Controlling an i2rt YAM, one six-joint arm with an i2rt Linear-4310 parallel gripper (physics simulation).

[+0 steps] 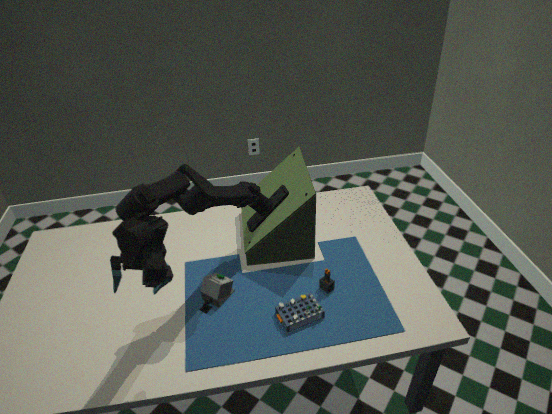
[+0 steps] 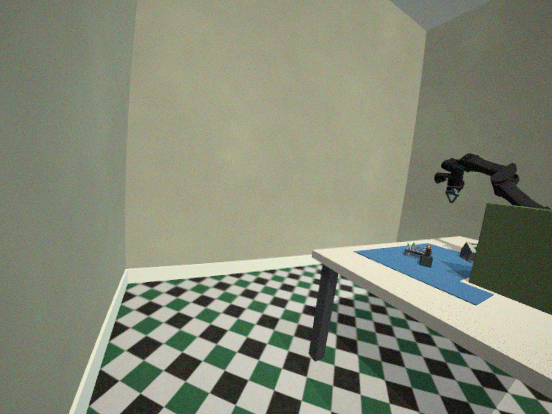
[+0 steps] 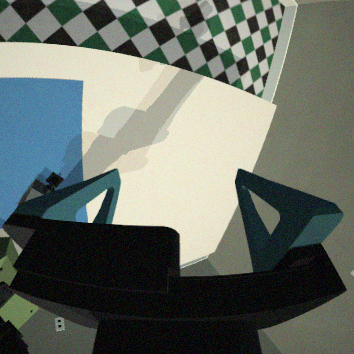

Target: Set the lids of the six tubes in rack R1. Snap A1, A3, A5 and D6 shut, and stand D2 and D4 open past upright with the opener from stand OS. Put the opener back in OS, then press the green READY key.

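Where they show: gripper, between the fingertips: [image 1: 134,292] [image 2: 453,199] [image 3: 177,174]; arm's base, origin of its link: [image 1: 268,209] [image 2: 540,249].
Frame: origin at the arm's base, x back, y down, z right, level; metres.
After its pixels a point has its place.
The grey rack R1 [image 1: 300,313] @(x -0.391, y 0.119, z -0.002 m) [image 2: 413,252] @(x -0.371, y 0.127, z -0.062 m) stands near the front of the blue mat, with small white, yellow, green and orange parts on it; the lid angles are too small to tell. The opener [image 1: 327,273] [image 2: 429,247], with an orange top, stands upright in the dark stand OS [image 1: 327,285] @(x -0.313, y 0.111, z -0.117 m) [image 2: 426,261] @(x -0.284, y 0.127, z -0.137 m) behind the rack's right end. A grey box [image 1: 216,290] @(x -0.258, y 0.085, z 0.233 m) at the mat's left carries the green READY key [image 1: 220,276] @(x -0.208, y 0.078, z 0.213 m). My gripper [image 1: 136,290] @(x -0.412, y -0.130, z 0.429 m) [image 3: 177,174] @(x -0.412, y -0.130, z 0.429 m) is open and empty, high above the table, left of the grey box.
A green sloped block [image 1: 281,235] @(x -0.125, y 0.027, z -0.016 m) [image 2: 510,255] @(x -0.052, y 0.022, z -0.145 m) with the arm's base on its slope stands behind the blue mat [image 1: 225,345] @(x -0.421, y 0.149, z 0.237 m) [image 2: 382,255] @(x -0.436, y 0.149, z -0.199 m). The white table [image 1: 75,300] @(x -0.111, y 0.151, z 0.709 m) [image 3: 200,150] @(x -0.310, y 0.152, z 0.677 m) extends left of the mat. A small black piece [image 1: 206,306] @(x -0.259, y 0.148, z 0.274 m) [image 3: 53,179] @(x -0.270, y 0.142, z 0.278 m) lies by the grey box.
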